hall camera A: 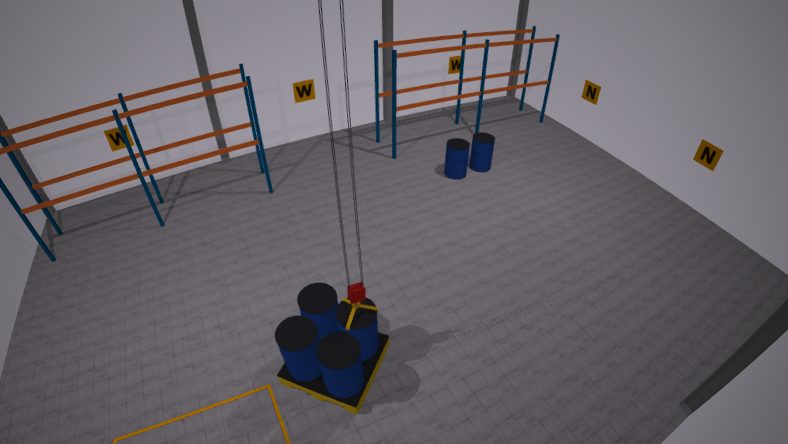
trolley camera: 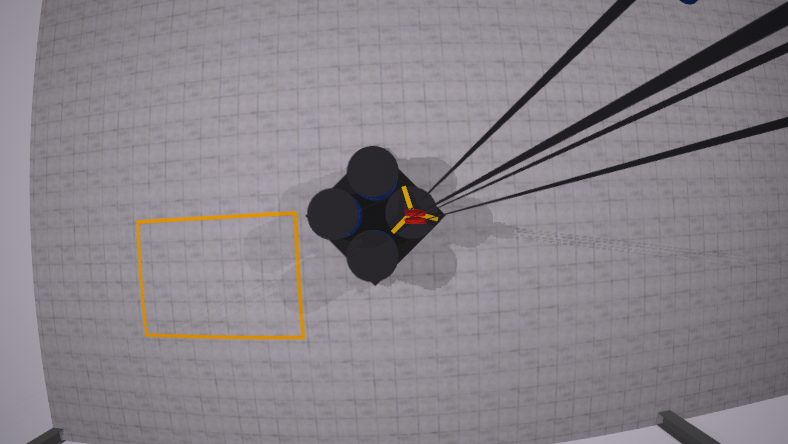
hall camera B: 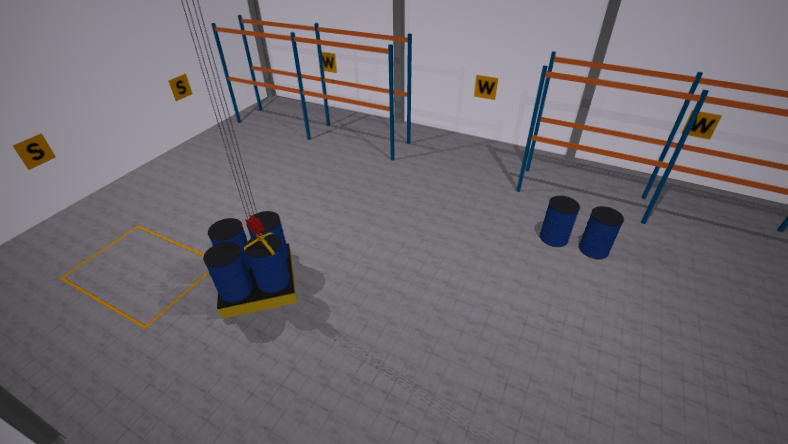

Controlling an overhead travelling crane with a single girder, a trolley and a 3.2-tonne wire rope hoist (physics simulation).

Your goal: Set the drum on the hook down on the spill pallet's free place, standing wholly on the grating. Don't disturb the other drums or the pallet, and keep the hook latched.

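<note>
The blue drum [hall camera A: 366, 337] [hall camera B: 271, 271] [trolley camera: 397, 210] with a black lid is upright at one corner of the yellow-edged spill pallet [hall camera A: 308, 389] [hall camera B: 259, 307] [trolley camera: 376, 212]. Its lid looks level with the others, and its base appears to rest on the black grating in hall camera B. My gripper [hall camera A: 357, 306] [hall camera B: 261, 238] [trolley camera: 410, 214], a yellow three-armed grab under the red hook block [hall camera A: 356, 292] [hall camera B: 254, 225], is shut on this drum. Three other drums [trolley camera: 372, 172] [trolley camera: 332, 214] [trolley camera: 372, 256] stand upright on the other corners. The hook's latch is too small to make out.
An orange floor outline [hall camera A: 193, 414] [hall camera B: 103, 303] [trolley camera: 220, 336] lies beside the pallet. Two more blue drums [hall camera A: 456, 159] [hall camera A: 481, 153] [hall camera B: 558, 223] [hall camera B: 599, 234] stand on the floor near the blue-and-orange racks [hall camera A: 394, 104] [hall camera B: 391, 104] along the W wall.
</note>
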